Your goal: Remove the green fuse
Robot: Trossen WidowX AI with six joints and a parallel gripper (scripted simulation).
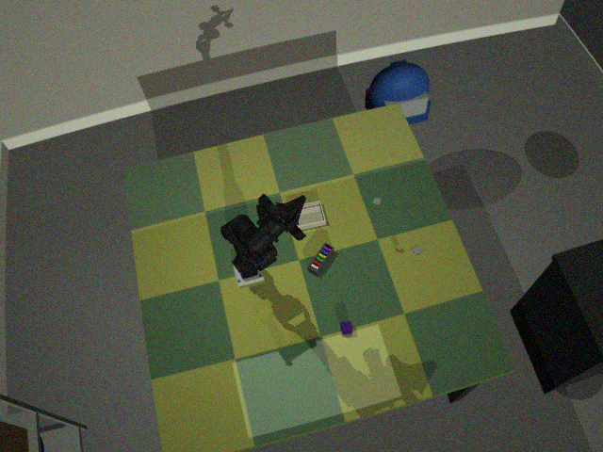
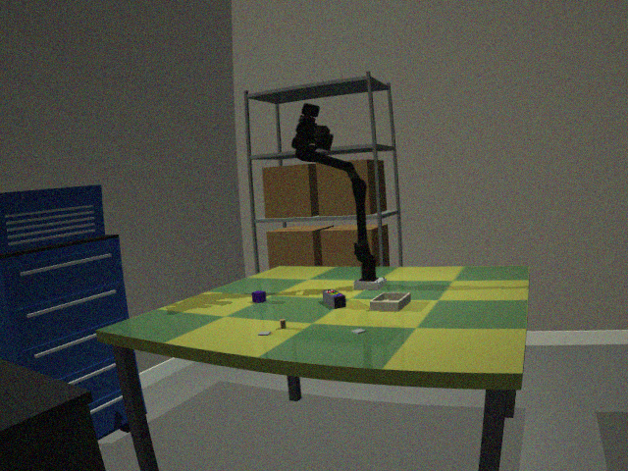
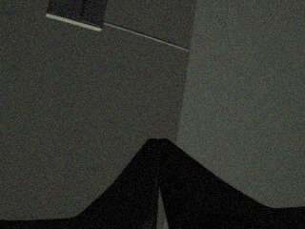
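My gripper tip is now 640 mm above the green fuse, 90 mm to the right of it and 50 mm short of it. Also, from my gripper tip: white fuse: 640 mm below, 60 mm to the left, 30 mm ahead; yellow fuse: 640 mm below, 100 mm to the left, 70 mm ahead; red fuse: 640 mm below, 70 mm to the left, 40 mm ahead.
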